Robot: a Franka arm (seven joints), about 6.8 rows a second.
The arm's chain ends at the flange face. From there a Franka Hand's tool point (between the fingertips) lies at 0.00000 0.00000 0.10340 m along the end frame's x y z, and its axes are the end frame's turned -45 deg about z.
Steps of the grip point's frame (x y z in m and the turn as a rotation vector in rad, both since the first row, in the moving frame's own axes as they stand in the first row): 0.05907, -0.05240, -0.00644, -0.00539, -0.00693, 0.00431; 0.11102, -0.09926, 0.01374, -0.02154, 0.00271, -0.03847; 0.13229, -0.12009, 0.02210, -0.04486, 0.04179, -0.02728; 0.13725, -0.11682, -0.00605, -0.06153, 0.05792, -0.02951
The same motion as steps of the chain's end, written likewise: 0.00483, -0.07972, -0.00644, -0.00871, -0.00109, 0.00431; 0.00652, -0.15003, 0.01376, -0.01331, 0.01715, -0.03847; 0.00229, -0.17860, 0.02229, -0.00217, 0.06127, -0.02728; 0.00572, -0.17979, -0.00568, -0.00255, 0.08446, -0.02951
